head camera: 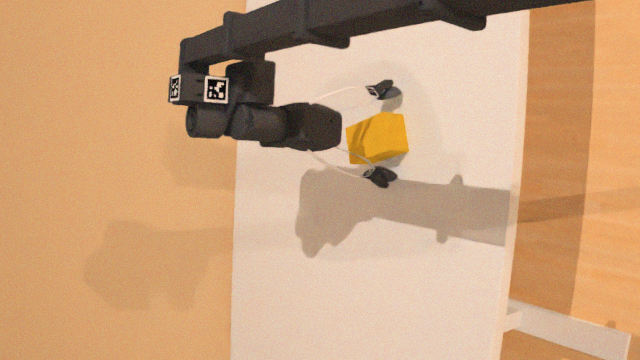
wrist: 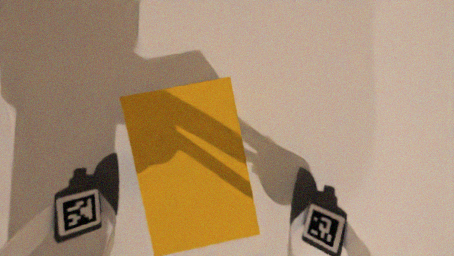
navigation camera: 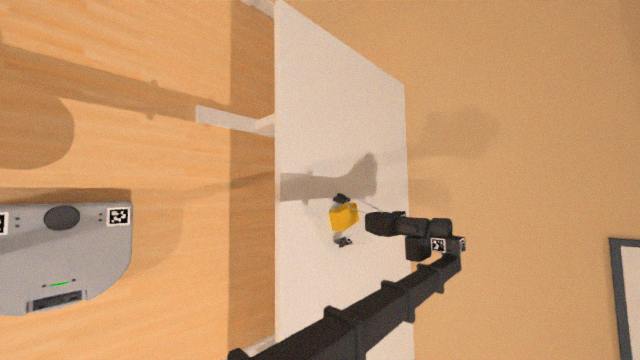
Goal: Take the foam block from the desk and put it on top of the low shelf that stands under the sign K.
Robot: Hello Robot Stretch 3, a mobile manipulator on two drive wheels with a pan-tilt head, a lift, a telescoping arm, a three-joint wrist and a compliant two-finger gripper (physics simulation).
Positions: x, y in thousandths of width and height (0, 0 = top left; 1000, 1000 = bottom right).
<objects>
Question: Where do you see the gripper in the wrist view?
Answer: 459, 705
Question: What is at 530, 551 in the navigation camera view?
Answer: The gripper.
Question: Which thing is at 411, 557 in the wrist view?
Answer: A yellow foam block.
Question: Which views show the gripper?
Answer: The head camera view, the wrist view and the navigation camera view: all of them.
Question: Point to a white desk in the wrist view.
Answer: At 781, 389
</objects>
